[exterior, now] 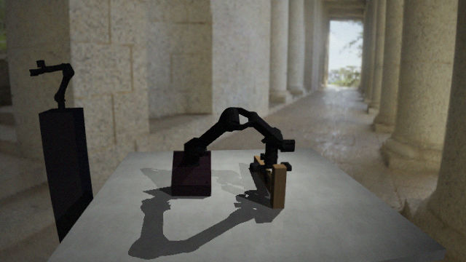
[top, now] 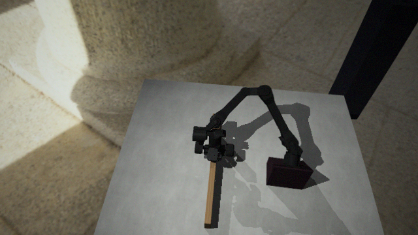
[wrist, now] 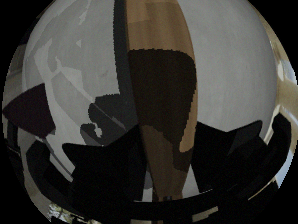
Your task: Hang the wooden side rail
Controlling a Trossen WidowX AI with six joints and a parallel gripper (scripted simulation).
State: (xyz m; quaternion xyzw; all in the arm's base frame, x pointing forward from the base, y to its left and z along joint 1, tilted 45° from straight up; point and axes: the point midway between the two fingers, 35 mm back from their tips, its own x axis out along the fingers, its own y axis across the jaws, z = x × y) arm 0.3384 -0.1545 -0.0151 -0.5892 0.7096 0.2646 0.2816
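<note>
Now: gripper tip 1 cm past the wooden headboard post, 15 cm to the left of it and 4 cm below it.
</note>
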